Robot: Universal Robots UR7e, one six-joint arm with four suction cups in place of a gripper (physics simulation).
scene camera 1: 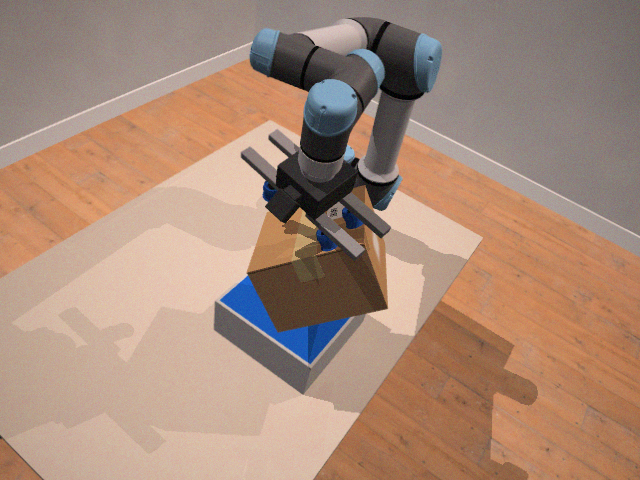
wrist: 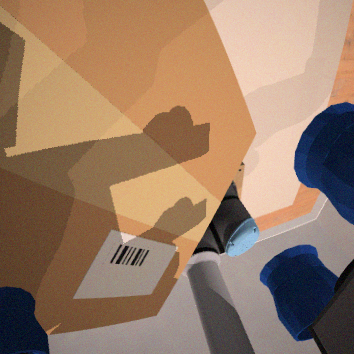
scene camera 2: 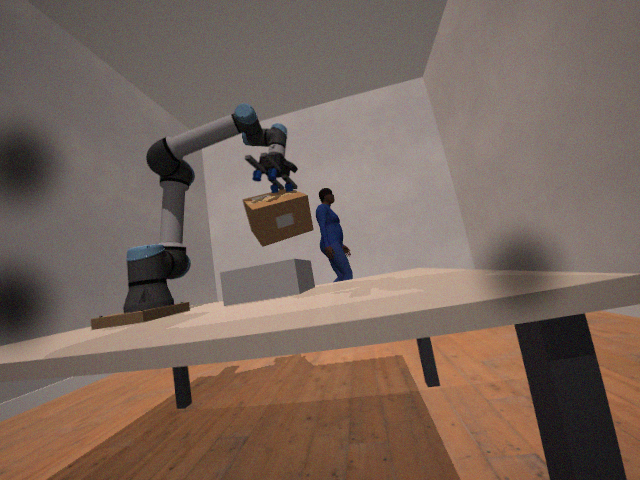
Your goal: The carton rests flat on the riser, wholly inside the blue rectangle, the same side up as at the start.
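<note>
The brown carton (scene camera 1: 315, 294) (scene camera 2: 281, 219) (wrist: 215, 75) hangs tilted in the air above the grey riser (scene camera 1: 258, 338) (scene camera 2: 258, 284). In scene camera 2 its bottom slopes down to the left, with a gap to the riser. It looks turned relative to the riser's edges. The blue rectangle (scene camera 1: 240, 297) on the riser's top is partly hidden beneath it. My gripper (scene camera 1: 339, 229) (scene camera 2: 281, 188) holds the carton by two blue cups near one side of its top; the other cups are off it. A barcode label (wrist: 125, 265) shows in the wrist view.
The riser stands on the pale table (scene camera 1: 129, 258) (scene camera 2: 387, 304). The arm's base stands on a brown board (scene camera 2: 118, 318) to the left of the riser in scene camera 2. A person in blue (scene camera 2: 330, 232) stands behind the table, right of the carton in that view.
</note>
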